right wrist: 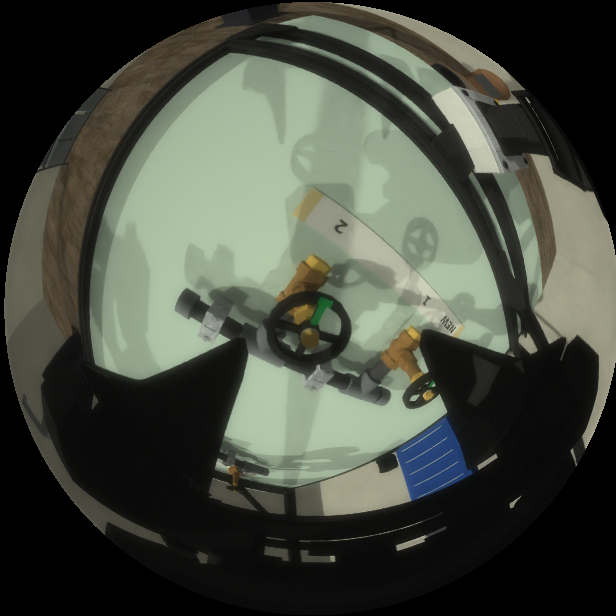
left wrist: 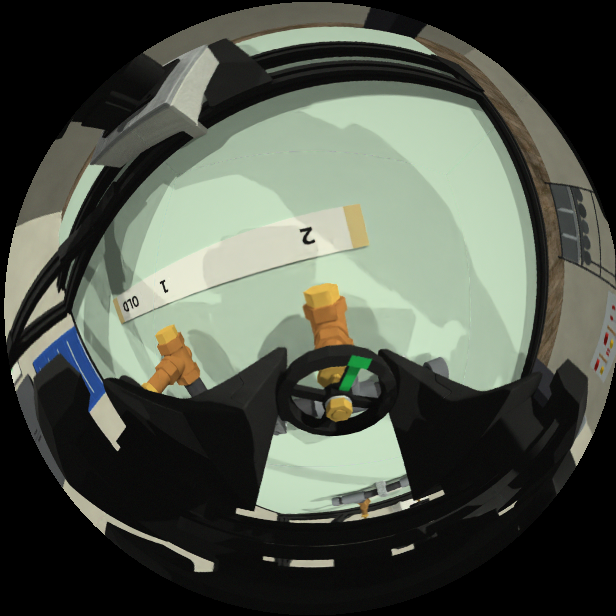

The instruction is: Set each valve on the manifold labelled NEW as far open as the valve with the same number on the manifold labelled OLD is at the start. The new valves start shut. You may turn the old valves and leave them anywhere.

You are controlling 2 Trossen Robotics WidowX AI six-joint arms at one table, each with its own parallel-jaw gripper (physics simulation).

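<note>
In the left wrist view my left gripper [left wrist: 336, 396] is shut on the black handwheel of OLD valve 2 [left wrist: 336, 391]. Its green spoke mark [left wrist: 353, 372] points up and right. The brass valve body [left wrist: 326, 318] stands behind it. OLD valve 1 [left wrist: 172, 359] is to the left, partly hidden by my finger. The white OLD label strip [left wrist: 241, 261] lies beyond. In the right wrist view my right gripper [right wrist: 333, 373] is open above NEW valve 2's handwheel [right wrist: 310, 328], not touching it. Its green mark [right wrist: 322, 309] points up. NEW valve 1 [right wrist: 409, 367] sits to the right beside the NEW label strip [right wrist: 379, 258].
A dark grey pipe [right wrist: 275, 336] with pale clamps joins the NEW valves. A blue pad [right wrist: 432, 458] lies near the table edge. A black rail frames the green table top [left wrist: 321, 172], with the brown wall beyond.
</note>
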